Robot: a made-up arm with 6 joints.
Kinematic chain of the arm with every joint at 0, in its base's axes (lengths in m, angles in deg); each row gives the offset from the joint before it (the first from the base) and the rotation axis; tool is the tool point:
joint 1: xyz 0 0 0.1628 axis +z
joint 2: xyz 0 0.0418 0 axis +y
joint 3: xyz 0 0 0.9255 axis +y
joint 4: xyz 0 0 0.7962 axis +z
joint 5: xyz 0 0 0 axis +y
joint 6: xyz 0 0 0.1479 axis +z
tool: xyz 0 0 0
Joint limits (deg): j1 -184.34..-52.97 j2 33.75..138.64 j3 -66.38..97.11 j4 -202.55..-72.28 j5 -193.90..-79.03 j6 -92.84..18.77
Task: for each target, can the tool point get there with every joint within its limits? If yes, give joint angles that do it. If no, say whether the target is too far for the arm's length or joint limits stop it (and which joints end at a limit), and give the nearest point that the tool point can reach.
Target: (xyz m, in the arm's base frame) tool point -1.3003 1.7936 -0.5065
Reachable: no: too far | nearest point -1.4271 0.1233 -0.5065 | short by 1.675 m
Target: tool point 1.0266 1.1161 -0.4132
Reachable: no: joint limits stop it (at a limit: joint 2, joint 3, joint 5) | nearest point 0.1323 0.1438 -0.9173 | short by 1.414 m
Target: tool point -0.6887 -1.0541 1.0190
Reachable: yes | joints -129.53 72.50 -39.54 -87.05 -138.48 -17.21
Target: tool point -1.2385 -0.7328 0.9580
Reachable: yes | joints -154.06 69.15 -26.82 -144.90 -117.58 -24.66
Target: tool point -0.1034 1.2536 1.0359
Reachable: no: joint limits stop it (at a limit: joint 1, joint 3, joint 5) | nearest point -0.2925 0.0151 1.4543 | short by 1.321 m
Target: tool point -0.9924 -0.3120 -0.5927
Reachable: yes | joints -165.37 97.22 70.17 -156.40 -170.83 -41.83
